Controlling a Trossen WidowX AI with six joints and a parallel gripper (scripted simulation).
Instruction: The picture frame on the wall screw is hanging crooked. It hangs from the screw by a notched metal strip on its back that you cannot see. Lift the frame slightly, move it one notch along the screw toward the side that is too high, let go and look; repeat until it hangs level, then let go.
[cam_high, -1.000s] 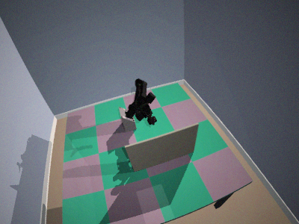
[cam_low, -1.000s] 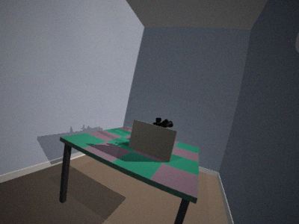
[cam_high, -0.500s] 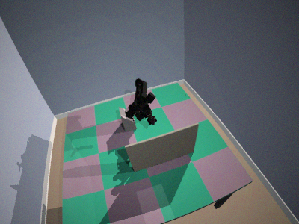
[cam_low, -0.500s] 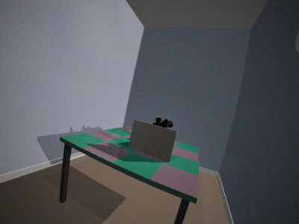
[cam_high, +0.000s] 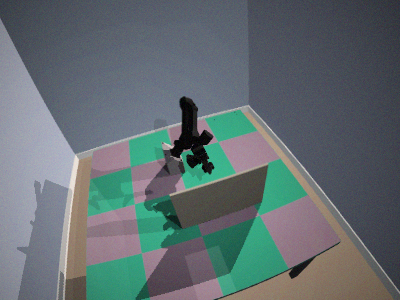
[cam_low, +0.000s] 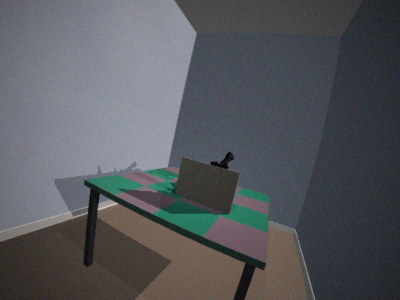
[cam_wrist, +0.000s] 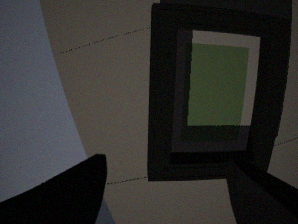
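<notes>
My gripper tip is now 13 cm short of the picture frame, 1 cm to the right of it and 5 cm above it. Also, from my gripper tip: wall panel 14 cm ahead, 1 cm to the left, 6 cm below.
</notes>
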